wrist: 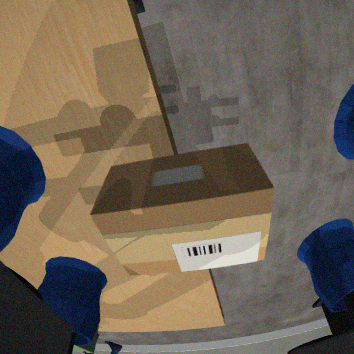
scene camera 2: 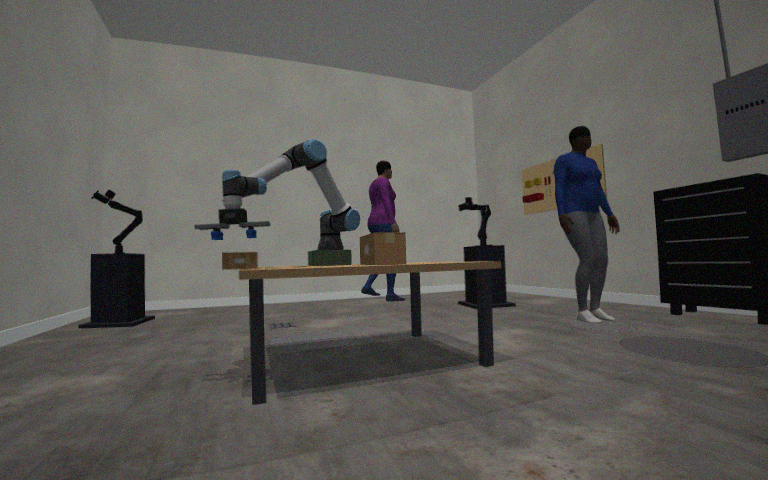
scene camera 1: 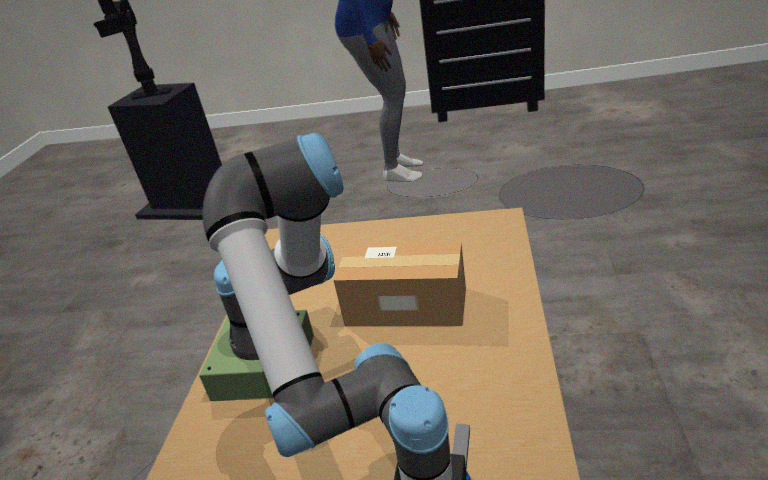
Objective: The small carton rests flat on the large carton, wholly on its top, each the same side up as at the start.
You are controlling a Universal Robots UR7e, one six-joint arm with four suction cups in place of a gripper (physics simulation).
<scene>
large carton: scene camera 2; scene camera 1; not seen in the wrist view (out of frame)
same spot on large carton: point(scene camera 2: 387, 248) = point(scene camera 1: 461, 286)
</scene>
